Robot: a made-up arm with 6 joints.
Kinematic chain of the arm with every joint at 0, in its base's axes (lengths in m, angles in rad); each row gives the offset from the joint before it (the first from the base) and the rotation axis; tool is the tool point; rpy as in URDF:
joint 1: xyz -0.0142 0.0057 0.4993 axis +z
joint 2: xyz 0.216 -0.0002 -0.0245 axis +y
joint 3: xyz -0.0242 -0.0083 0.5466 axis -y
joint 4: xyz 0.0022 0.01 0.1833 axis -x
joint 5: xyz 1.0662 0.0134 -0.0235 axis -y
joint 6: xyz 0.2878 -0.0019 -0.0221 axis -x
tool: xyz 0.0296 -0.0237 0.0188 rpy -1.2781 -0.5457 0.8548
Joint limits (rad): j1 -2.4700..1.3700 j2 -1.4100..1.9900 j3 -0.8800..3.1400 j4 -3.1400..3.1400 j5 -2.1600..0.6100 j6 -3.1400..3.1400
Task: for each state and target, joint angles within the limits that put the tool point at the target. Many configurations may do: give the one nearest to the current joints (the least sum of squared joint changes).
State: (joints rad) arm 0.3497 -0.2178 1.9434 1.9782 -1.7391 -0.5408
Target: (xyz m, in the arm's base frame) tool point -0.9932 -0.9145 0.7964
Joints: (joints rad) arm 0.5335 -0.7684 2.1029 2.0406 -1.4978 -0.5199
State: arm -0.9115 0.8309 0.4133 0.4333 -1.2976 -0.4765
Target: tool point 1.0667 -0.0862 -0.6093
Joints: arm -0.0209 1.4592 0.2578 0.1725 -1.0676 -0.4502
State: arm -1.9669 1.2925 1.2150 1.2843 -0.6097 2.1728
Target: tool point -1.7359 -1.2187 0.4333
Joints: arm -2.4521 1.4584 1.2860 1.3439 -0.4231 2.1554
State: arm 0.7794 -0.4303 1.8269 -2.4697 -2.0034 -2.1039
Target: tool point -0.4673 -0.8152 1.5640
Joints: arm 1.2362 -0.4299 1.6625 -2.6202 -1.7323 -2.1143
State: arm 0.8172 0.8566 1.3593 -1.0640 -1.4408 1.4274
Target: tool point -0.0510 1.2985 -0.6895
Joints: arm 1.3700 1.8736 0.7461 -0.9958 -1.3367 1.4185
